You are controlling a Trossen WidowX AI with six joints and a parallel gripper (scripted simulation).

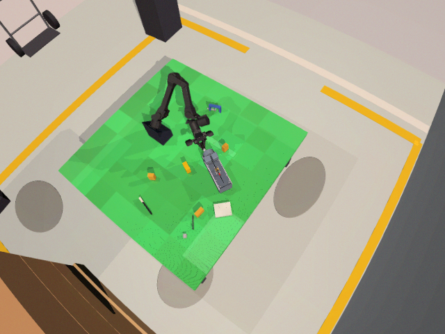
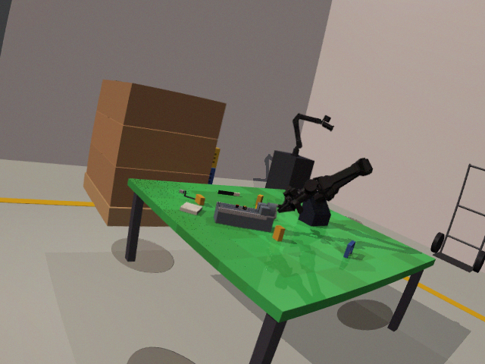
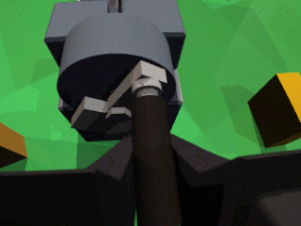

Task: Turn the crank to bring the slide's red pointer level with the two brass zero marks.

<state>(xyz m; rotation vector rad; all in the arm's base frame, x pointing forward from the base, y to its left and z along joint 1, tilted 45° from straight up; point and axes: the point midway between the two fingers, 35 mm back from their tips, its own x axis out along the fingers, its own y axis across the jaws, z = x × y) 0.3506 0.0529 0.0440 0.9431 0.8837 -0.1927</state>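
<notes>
Right now the dark handle is 3 cm above my gripper tip, 1 cm to the left of it and 1 cm behind it. From my gripper tip the other things lie so: blue bracket 35 cm to the left, 16 cm behind, 5 cm below; then red pointer 18 cm ahead, 9 cm to the right, 1 cm below; then white pad 32 cm ahead, 25 cm to the right, 8 cm below.
</notes>
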